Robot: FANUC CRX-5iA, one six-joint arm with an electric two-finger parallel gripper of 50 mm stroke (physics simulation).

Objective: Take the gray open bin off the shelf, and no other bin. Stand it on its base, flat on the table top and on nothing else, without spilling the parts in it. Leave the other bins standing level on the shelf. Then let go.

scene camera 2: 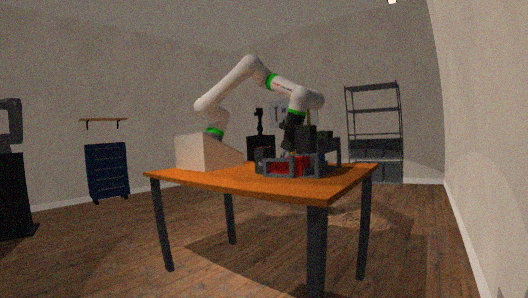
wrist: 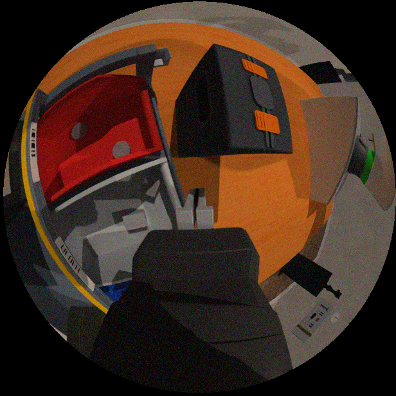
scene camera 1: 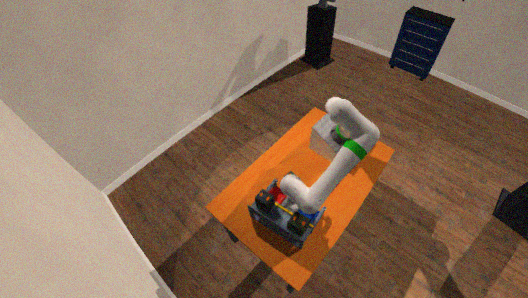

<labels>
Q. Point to a red bin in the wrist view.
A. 114, 107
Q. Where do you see a gray open bin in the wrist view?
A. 90, 223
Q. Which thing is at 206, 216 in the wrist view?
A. My gripper.
</labels>
